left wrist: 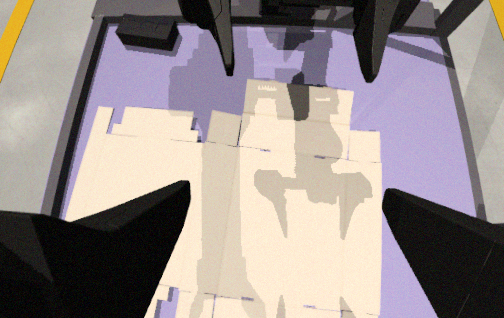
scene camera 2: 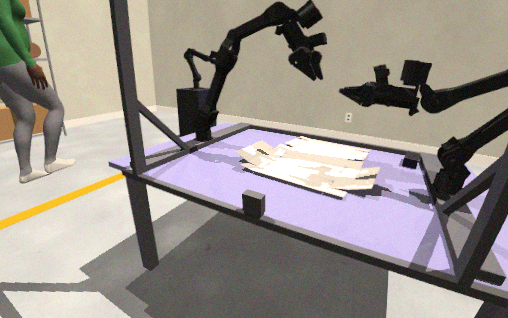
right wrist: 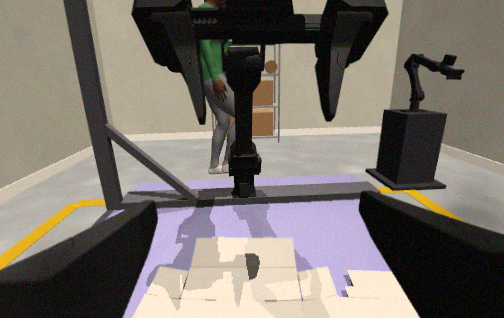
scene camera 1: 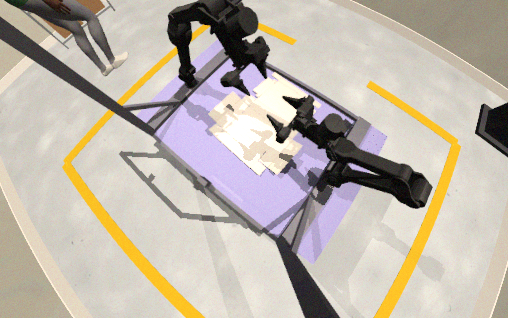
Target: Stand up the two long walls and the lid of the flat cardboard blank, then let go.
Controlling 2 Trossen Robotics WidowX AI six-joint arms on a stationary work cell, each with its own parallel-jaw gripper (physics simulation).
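Places are measured from the left arm's base along level axes (x up, y right, z ahead), in centimetres.
Pixels of known places: left gripper, between the fingertips: point(left wrist: 287, 194) point(scene camera 2: 318, 79) point(right wrist: 266, 120) point(scene camera 1: 258, 87); right gripper, between the fingertips: point(left wrist: 301, 75) point(scene camera 2: 341, 89) point(right wrist: 259, 205) point(scene camera 1: 274, 105); left arm's base, origin of its link: point(scene camera 2: 203, 139) point(right wrist: 244, 192) point(scene camera 1: 192, 83); right arm's base, origin of its link: point(scene camera 2: 446, 190) point(scene camera 1: 330, 178).
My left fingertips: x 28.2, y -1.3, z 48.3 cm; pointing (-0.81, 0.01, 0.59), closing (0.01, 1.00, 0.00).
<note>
Ahead of a thing's pixels: the offset from my left fingertips to its top centre. "pt": to the spot under its first point. Level surfaces: height alone.
The pale cardboard blank point(scene camera 1: 245, 127) point(scene camera 2: 310, 172) point(left wrist: 300, 250) point(right wrist: 235, 285) lies spread on the table. Its lid panel @(pt dx -29.4, dy -21.0, dz +1.4 cm) point(scene camera 2: 325, 148) point(left wrist: 130, 165) and the long-wall strips beside the base lie about flat. Some end flaps @(pt dx -28.8, dy +4.0, dz -19.3 cm) point(scene camera 2: 257, 154) tilt slightly up in scene camera 2. My left gripper point(scene camera 1: 257, 86) point(scene camera 2: 318, 78) point(left wrist: 287, 194) point(right wrist: 266, 120) is open and empty, pointing down high above the blank. My right gripper point(scene camera 1: 276, 107) point(scene camera 2: 341, 90) point(left wrist: 301, 75) is open and empty, about level above the blank. Grippers and shadows hide parts of the blank.
The lilac table @(dx -30.2 cm) point(scene camera 1: 200, 160) point(scene camera 2: 215, 185) has a dark frame around it. A small black block @(dx -26.6, dy -24.2, dz +35.3 cm) point(scene camera 2: 411, 160) point(left wrist: 146, 34) sits near a far corner. A dark upright post @(pt dx -2.4, dy +38.7, dz -44.3 cm) point(scene camera 2: 125, 85) point(right wrist: 92, 100) rises at a table corner. A person point(scene camera 2: 30, 95) stands beyond the table.
</note>
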